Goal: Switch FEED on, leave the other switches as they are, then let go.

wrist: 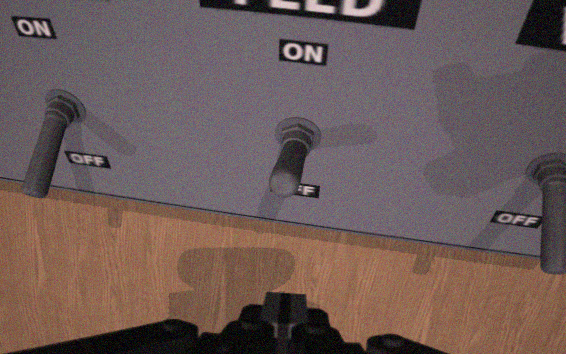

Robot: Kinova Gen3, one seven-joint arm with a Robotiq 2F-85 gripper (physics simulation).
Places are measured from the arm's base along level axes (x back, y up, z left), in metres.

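Pixels of known places: gripper, fingertip midpoint: (284,321).
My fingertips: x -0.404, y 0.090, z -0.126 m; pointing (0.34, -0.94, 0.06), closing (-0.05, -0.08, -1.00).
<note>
For each thing: its top centre in the pictures, then the offset to it from my fingertips. "*": a spot on its surface instead. Level surfaces: height alone.
- FEED switch lever at a spot on its surface: (291,162) * dx -0.043, dy -0.042, dz +0.007 m
- OFF label at a spot on its surface: (309,191) * dx -0.009, dy -0.100, dz +0.000 m
- left lever at a spot on its surface: (45,153) * dx -0.027, dy -0.057, dz +0.125 m
- right lever at a spot on its surface: (553,225) * dx -0.026, dy -0.057, dz -0.108 m
- grey panel at a spot on its surface: (190,115) * dx -0.048, dy -0.079, dz +0.061 m
- FEED nameplate at a spot on its surface: (310,11) * dx -0.101, dy -0.049, dz +0.006 m
- wooden surface at its surface level: dy -0.178 m
The FEED switch lever (291,162) is in the middle of the wrist view, below its ON label (303,52). It looks shorter than its neighbours, shows its rounded end and casts a shadow sideways to the right. Its tilt differs from theirs and fits the ON position, seen from below. Its tip overlaps part of the OFF label (309,191) in the view. The left lever (45,153) and right lever (553,225) slant down, toward OFF. My gripper (284,321) is shut and empty at the bottom centre, below the FEED lever and apart from it.
The grey panel (190,115) fills the upper part of the view, with part of the FEED nameplate (310,11) at the top. Its lower edge slopes down to the right. A wooden surface (110,270) lies beyond that edge, with gripper shadows on it.
</note>
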